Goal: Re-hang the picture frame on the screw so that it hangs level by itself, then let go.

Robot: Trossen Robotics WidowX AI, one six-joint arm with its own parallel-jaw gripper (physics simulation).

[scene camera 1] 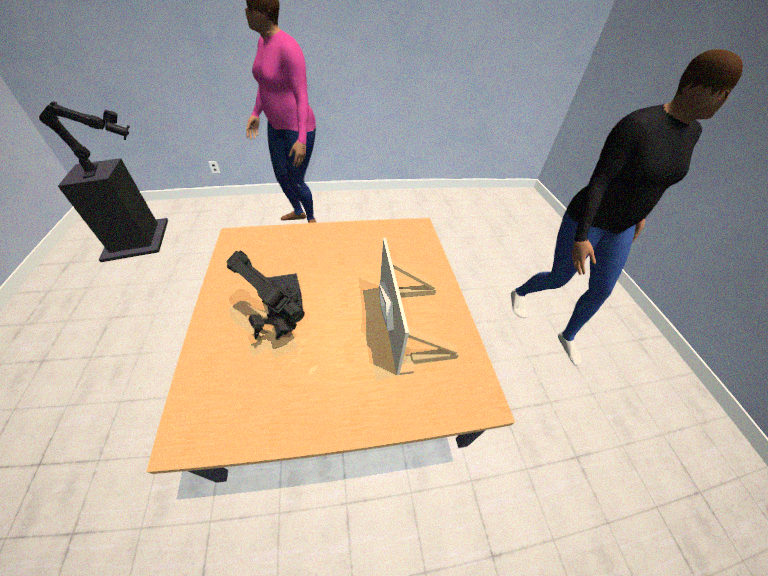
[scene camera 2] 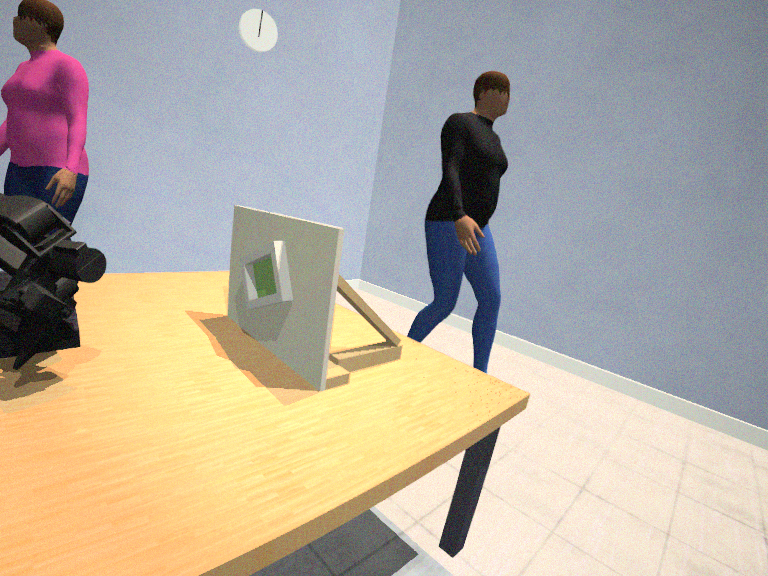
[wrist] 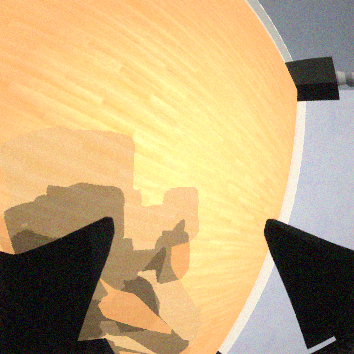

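Note:
The picture frame, pale grey around a green picture, is on the face of an upright grey panel. In the scene camera 2 view it looks turned out of level against the panel's edges. The screw does not show. My gripper is open and empty, pointing down low over the table on the arm's side, well apart from the frame. In the scene camera 2 view the arm is partly cut off at the left edge.
The panel stands on the wooden table, with triangular braces behind it. Two people stand beyond the table. Another black arm stands on a pedestal. A dark block shows at the wrist view's right.

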